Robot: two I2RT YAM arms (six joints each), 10 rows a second.
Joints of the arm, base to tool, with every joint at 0 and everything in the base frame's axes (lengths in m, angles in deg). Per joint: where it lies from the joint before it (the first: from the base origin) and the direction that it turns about. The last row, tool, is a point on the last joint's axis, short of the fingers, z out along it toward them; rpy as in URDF.
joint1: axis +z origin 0 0 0.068
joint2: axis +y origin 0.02 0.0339 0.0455
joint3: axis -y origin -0.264 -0.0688 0
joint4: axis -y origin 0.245 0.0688 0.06
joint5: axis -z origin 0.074 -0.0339 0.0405
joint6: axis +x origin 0.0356 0 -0.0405
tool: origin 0 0 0 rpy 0 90 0
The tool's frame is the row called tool.
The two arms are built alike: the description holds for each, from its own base.
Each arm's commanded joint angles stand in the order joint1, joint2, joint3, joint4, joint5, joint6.
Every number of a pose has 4 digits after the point. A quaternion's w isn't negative.
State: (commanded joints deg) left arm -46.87 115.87 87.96 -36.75 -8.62 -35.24; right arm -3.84 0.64 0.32 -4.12 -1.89 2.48
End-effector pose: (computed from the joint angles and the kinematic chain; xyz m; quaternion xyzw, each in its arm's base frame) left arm 0.2955 -0.3076 0.1907 0.0822 0.9696 -0.0884 0.2131; right arm 0.1104 -0.0062 0.1666 0.0293 0.7334 0.0040 0.6792
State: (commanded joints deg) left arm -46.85 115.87 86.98 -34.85 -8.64 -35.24; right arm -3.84 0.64 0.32 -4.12 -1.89 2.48
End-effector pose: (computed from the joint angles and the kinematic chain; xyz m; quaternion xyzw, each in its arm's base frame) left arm 0.2959 -0.3079 0.1873 0.0812 0.9678 -0.0934 0.2190; right arm 0.1104 -0.0062 0.1666 0.0293 0.7334 0.0040 0.6792
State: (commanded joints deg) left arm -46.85 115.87 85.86 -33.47 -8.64 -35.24; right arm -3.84 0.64 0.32 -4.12 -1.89 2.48
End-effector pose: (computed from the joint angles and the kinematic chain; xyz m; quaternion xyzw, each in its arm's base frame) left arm 0.2953 -0.3072 0.1828 0.0810 0.9673 -0.0949 0.2206; right arm 0.1104 -0.0062 0.1666 0.0293 0.7334 0.0040 0.6792
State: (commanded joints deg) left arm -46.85 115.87 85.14 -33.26 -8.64 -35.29; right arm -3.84 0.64 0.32 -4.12 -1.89 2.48
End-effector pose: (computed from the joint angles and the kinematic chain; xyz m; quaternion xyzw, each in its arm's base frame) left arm 0.2941 -0.3059 0.1793 0.0810 0.9683 -0.0921 0.2174; right arm 0.1104 -0.0062 0.1666 0.0293 0.7334 0.0040 0.6792
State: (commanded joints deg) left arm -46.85 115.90 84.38 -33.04 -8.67 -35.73; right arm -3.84 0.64 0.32 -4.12 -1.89 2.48
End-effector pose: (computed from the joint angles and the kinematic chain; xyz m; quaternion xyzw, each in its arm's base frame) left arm 0.2928 -0.3045 0.1754 0.0777 0.9697 -0.0895 0.2136; right arm 0.1104 -0.0062 0.1666 0.0293 0.7334 0.0040 0.6792
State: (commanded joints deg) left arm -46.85 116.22 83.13 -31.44 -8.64 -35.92; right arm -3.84 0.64 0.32 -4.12 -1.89 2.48
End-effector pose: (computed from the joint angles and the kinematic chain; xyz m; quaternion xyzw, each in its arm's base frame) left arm 0.2923 -0.3039 0.1683 0.0761 0.9698 -0.0902 0.2135; right arm 0.1104 -0.0062 0.1666 0.0293 0.7334 0.0040 0.6792
